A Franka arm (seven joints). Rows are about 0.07 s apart.
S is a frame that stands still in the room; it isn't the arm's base.
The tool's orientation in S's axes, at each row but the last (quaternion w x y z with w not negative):
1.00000 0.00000 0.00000 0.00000
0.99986 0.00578 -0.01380 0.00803
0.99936 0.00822 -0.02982 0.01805
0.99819 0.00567 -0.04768 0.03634
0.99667 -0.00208 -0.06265 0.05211
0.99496 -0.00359 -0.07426 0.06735
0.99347 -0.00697 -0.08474 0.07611
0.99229 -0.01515 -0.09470 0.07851
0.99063 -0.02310 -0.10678 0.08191
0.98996 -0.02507 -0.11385 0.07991
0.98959 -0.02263 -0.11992 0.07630
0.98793 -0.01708 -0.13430 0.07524
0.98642 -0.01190 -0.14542 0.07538
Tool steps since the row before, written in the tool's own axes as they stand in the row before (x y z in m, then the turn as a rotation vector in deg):
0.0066 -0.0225 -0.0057 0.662 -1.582 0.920
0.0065 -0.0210 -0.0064 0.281 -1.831 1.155
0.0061 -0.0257 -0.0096 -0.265 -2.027 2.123
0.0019 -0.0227 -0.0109 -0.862 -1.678 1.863
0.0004 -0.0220 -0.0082 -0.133 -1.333 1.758
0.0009 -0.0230 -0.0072 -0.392 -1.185 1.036
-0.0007 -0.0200 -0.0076 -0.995 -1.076 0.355
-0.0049 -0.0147 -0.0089 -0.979 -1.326 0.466
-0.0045 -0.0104 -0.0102 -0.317 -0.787 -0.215
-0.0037 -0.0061 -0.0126 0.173 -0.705 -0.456
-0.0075 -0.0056 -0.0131 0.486 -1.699 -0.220
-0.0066 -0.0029 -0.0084 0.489 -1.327 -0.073
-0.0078 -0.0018 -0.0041 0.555 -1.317 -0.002
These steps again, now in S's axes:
0.0066 -0.0225 -0.0057 0.662 -1.582 0.920
0.0070 -0.0208 -0.0065 0.279 -1.840 1.142
0.0076 -0.0253 -0.0096 -0.316 -2.072 2.072
0.0046 -0.0223 -0.0108 -0.910 -1.763 1.759
0.0037 -0.0218 -0.0079 -0.213 -1.344 1.742
0.0050 -0.0226 -0.0066 -0.380 -1.230 0.987
0.0036 -0.0199 -0.0071 -0.868 -1.215 0.212
-0.0008 -0.0154 -0.0090 -0.835 -1.457 0.335
-0.0005 -0.0113 -0.0102 -0.135 -0.835 -0.226
0.0003 -0.0070 -0.0127 0.378 -0.681 -0.357
-0.0032 -0.0070 -0.0141 0.767 -1.607 0.007
-0.0036 -0.0040 -0.0097 0.677 -1.237 0.130
-0.0059 -0.0030 -0.0061 0.717 -1.217 0.216

